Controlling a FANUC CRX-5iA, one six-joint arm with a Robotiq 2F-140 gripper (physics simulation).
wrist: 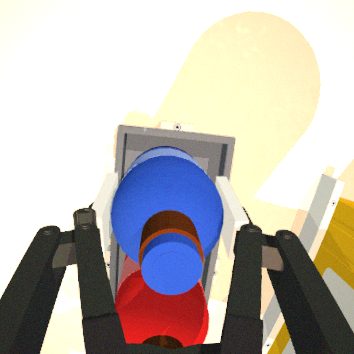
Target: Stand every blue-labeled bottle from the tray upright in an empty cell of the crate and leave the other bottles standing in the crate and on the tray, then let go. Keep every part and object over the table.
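Places are measured from the arm's base along level axes (x ahead, y left, z up), in centimetres.
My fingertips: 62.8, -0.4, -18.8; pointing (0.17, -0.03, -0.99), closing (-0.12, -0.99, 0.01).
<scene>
For each thing: its middle in the pictures, then the offset to it from my fingertips, as dx, dy, dz. "pt": a spot on its surface instead.
- blue-labeled bottle, body centre: (166,210) -0.7, +0.1, +2.5
- grey tray, surface spot: (231,150) pt +2.2, -6.0, -3.2
- red bottle, body centre: (160,311) -9.1, +1.4, +2.5
- yellow crate, surface spot: (342,235) pt -6.2, -16.0, -0.4
- light grey bar, surface spot: (318,212) pt -4.9, -15.2, -3.7
- small pale bracket with a screw, surface spot: (177,127) pt +4.5, -1.5, -4.2
A blue-labeled bottle (160,187) with a brown neck and a blue cap stands upright at the far end of the grey tray (231,150). My gripper (166,190) is shut on this bottle, with one pale pad against its left side and the other against its right side. A red bottle (162,310) stands in the tray just behind the blue one, towards the bottom of the view, partly hidden by the gripper body. Part of the yellow crate (342,235) shows at the right edge; its cells are not in view.
A light grey bar (318,212) runs slantwise between the tray and the crate. The right finger linkage is near this bar in the view. A small pale bracket with a screw (177,127) sits at the tray's far edge. A long shadow lies on the pale surface beyond the tray.
</scene>
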